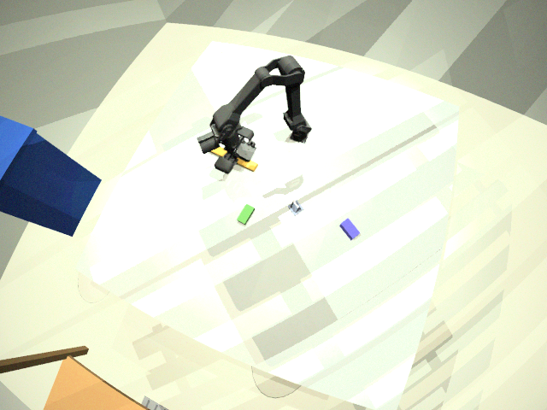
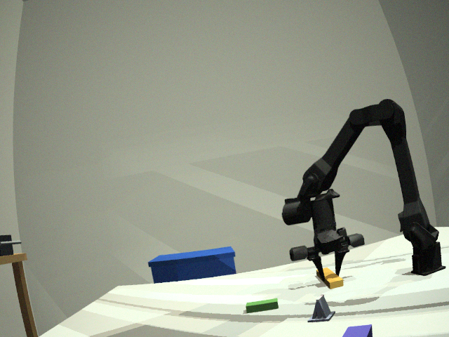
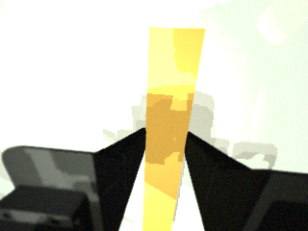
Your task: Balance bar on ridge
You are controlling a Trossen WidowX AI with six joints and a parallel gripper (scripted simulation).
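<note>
Right now my gripper tip is 190 mm short of the green block and 110 mm to the right of it. Round my gripper tip: bar (30 mm to the right); purple block (470 mm to the left, 120 mm ahead, 10 mm above).
</note>
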